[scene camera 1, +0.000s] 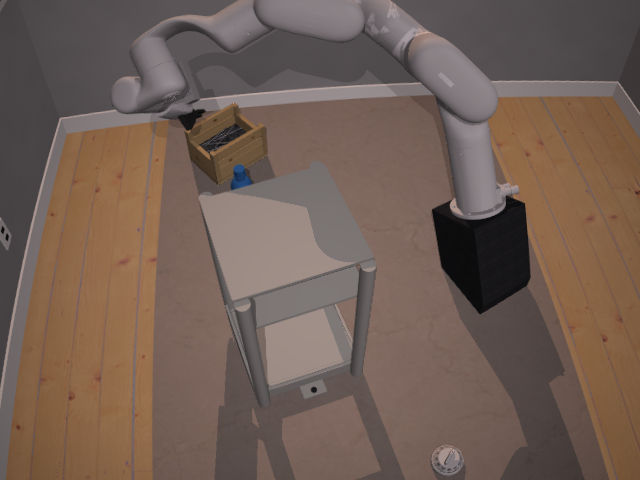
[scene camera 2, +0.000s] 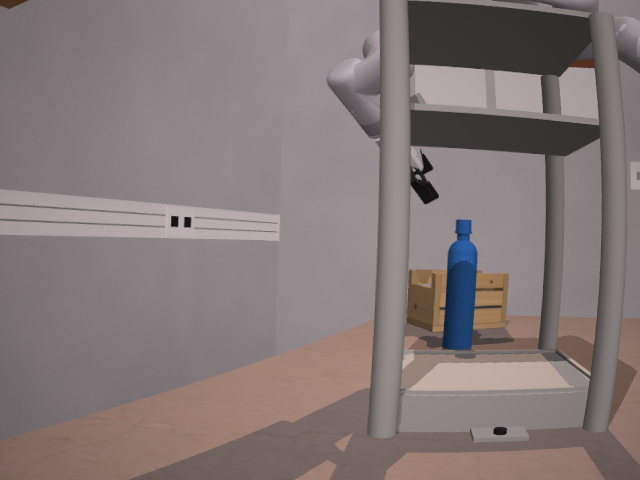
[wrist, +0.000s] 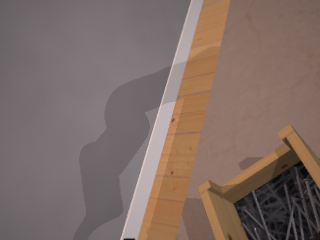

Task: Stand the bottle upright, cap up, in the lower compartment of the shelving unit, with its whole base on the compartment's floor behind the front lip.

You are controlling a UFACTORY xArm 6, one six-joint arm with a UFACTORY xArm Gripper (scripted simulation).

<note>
I see my gripper [scene camera 2: 429, 185], a blue bottle [scene camera 2: 462, 256] and a grey shelving unit [scene camera 2: 441, 398].
My gripper also shows in scene camera 1 [scene camera 1: 193, 95]. The grey shelving unit is seen too in scene camera 1 [scene camera 1: 269, 235]. The wrist view misses the blue bottle: it is out of frame.
</note>
